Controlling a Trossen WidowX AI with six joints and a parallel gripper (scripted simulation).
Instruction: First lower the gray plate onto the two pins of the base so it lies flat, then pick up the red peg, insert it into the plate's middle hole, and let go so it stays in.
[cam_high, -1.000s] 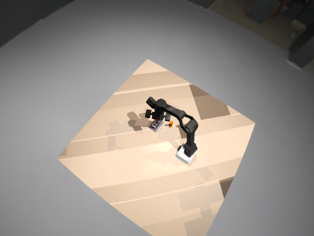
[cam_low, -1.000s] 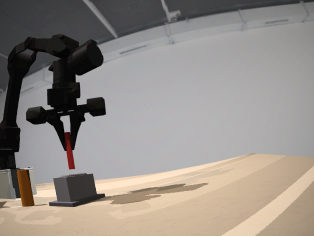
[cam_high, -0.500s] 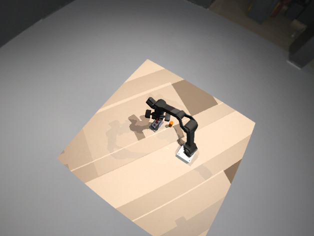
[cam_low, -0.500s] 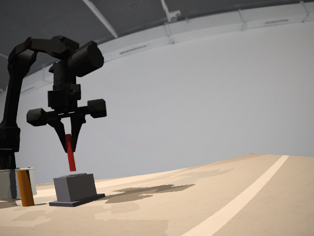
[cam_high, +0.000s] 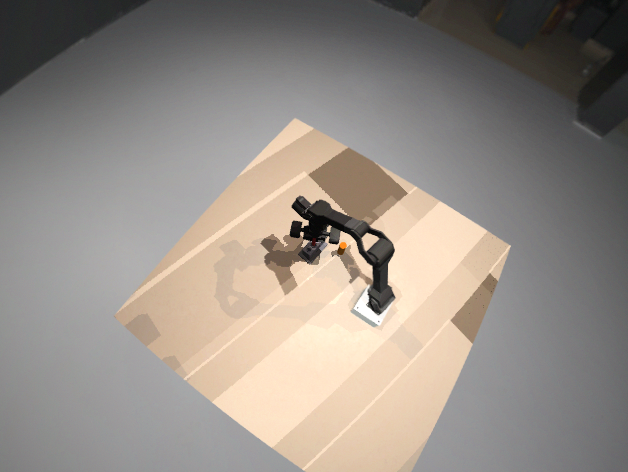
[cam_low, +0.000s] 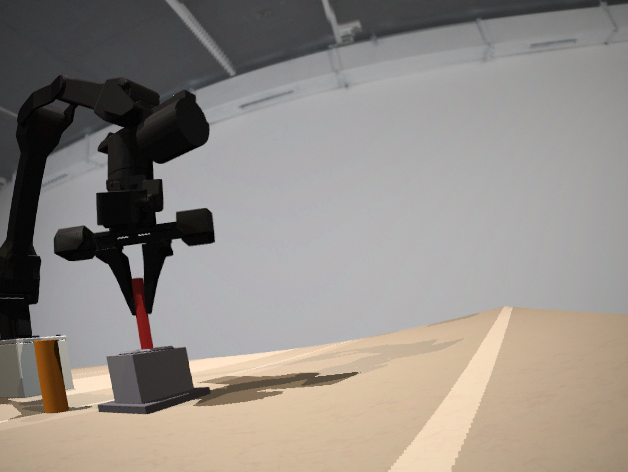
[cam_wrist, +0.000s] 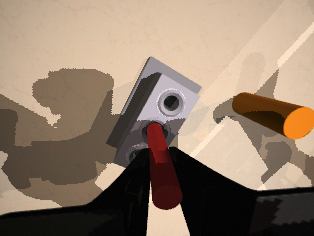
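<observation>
Now: the red peg right at my gripper tip. From my gripper tip the other things lie so: orange cylinder (100 mm behind, 80 mm to the right, 60 mm below); then gray plate (50 mm below).
</observation>
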